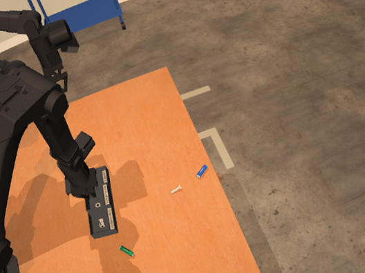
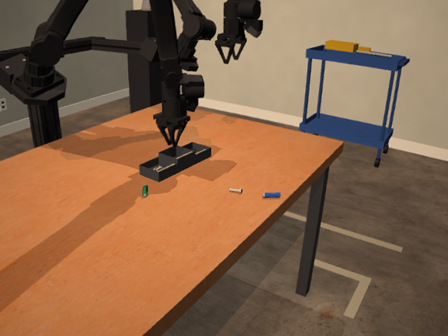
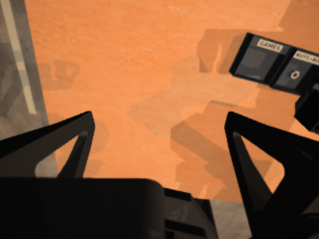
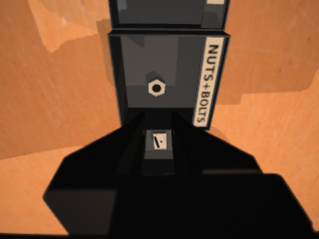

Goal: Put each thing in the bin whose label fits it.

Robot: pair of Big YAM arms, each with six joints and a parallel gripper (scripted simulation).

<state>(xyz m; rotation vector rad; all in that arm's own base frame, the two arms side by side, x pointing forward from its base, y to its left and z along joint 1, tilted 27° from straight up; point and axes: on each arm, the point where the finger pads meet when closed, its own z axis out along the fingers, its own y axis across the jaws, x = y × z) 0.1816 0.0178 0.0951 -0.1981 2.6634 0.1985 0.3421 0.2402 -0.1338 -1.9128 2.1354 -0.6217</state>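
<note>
Right now the bolt is 270 mm ahead of my right hand and 70 mm below it. Also, from my right hand: pencil sharpener (10 mm ahead, 70 mm to the right, 60 mm below); green battery (70 mm ahead, 180 mm to the right, 70 mm below); nut (70 mm below).
</note>
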